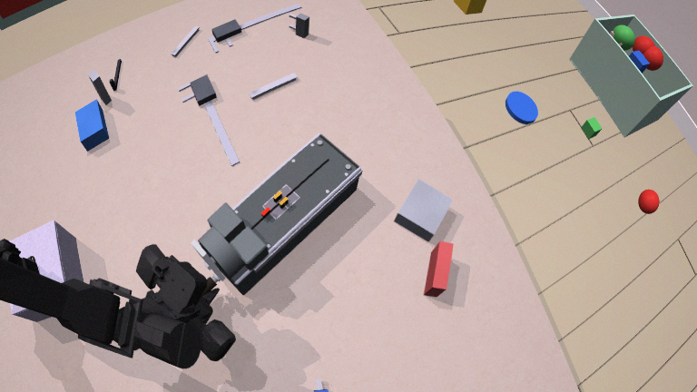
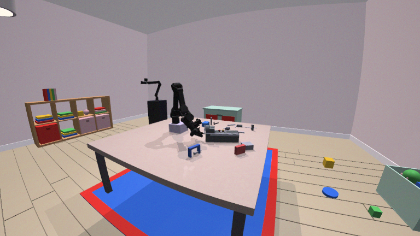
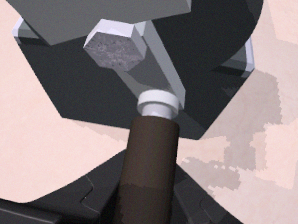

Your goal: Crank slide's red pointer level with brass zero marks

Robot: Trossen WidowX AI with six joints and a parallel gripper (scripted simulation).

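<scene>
Right now my gripper tip is 3 cm below the dark brown crank handle, 2 cm past it and 1 cm to the left of it. Round my gripper tip: red pointer 13 cm ahead, 5 cm above, 4 cm to the left; red block 31 cm ahead, 15 cm to the right, 1 cm below; grey block 35 cm ahead, 6 cm to the right, 2 cm below.
</scene>
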